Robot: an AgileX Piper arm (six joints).
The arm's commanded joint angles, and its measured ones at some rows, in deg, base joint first. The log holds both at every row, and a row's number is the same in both.
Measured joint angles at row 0: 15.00 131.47 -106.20 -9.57 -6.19 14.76
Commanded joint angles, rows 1 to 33: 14.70 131.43 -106.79 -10.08 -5.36 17.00; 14.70 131.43 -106.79 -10.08 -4.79 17.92; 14.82 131.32 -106.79 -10.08 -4.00 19.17; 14.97 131.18 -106.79 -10.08 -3.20 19.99; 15.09 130.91 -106.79 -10.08 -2.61 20.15; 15.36 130.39 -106.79 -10.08 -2.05 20.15; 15.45 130.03 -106.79 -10.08 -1.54 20.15; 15.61 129.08 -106.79 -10.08 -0.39 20.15; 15.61 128.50 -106.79 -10.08 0.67 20.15; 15.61 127.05 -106.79 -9.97 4.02 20.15; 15.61 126.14 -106.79 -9.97 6.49 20.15; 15.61 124.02 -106.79 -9.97 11.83 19.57; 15.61 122.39 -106.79 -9.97 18.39 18.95; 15.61 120.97 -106.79 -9.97 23.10 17.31; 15.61 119.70 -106.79 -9.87 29.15 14.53; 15.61 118.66 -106.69 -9.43 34.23 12.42; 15.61 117.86 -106.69 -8.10 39.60 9.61; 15.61 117.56 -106.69 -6.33 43.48 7.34; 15.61 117.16 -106.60 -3.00 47.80 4.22; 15.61 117.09 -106.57 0.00 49.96 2.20; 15.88 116.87 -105.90 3.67 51.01 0.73; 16.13 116.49 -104.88 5.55 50.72 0.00; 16.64 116.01 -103.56 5.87 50.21 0.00; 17.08 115.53 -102.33 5.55 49.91 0.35; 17.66 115.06 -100.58 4.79 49.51 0.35; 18.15 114.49 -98.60 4.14 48.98 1.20; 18.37 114.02 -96.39 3.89 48.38 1.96; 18.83 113.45 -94.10 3.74 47.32 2.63; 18.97 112.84 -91.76 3.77 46.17 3.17; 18.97 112.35 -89.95 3.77 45.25 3.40; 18.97 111.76 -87.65 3.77 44.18 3.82; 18.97 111.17 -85.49 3.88 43.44 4.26; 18.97 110.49 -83.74 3.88 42.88 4.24
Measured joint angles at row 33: 18.97 113.01 -90.27 4.23 45.91 3.04
